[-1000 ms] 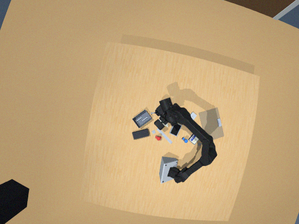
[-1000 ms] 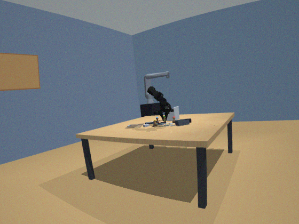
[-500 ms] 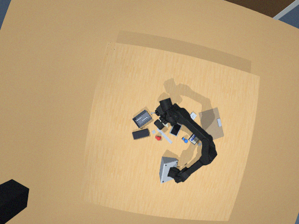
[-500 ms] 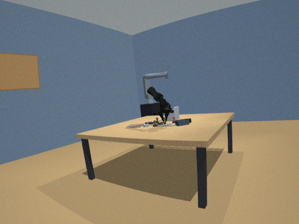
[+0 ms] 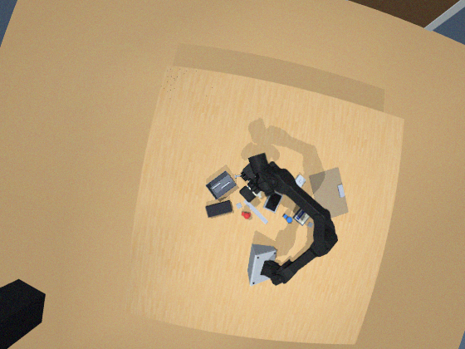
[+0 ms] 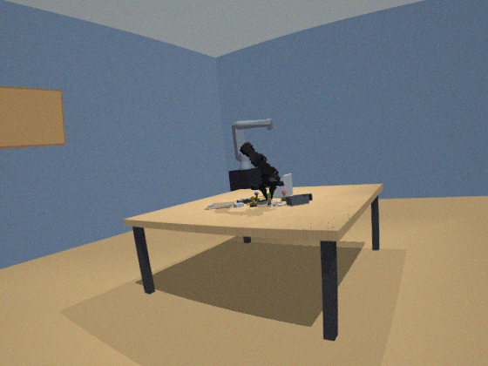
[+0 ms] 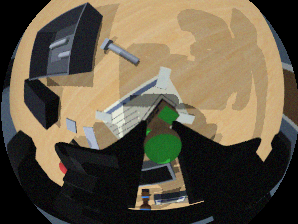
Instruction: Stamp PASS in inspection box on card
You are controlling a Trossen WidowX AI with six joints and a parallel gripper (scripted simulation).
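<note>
Now: the inspection card 2 cm behind my gripper tip and 3 cm below it. From my gripper tip the other things lie so: yellow-knobbed stamp: 3 cm ahead, 9 cm to the right, 1 cm below; then pale ruler: 13 cm behind, 4 cm to the right, 3 cm below; then green stamp: right at my gripper tip.
</note>
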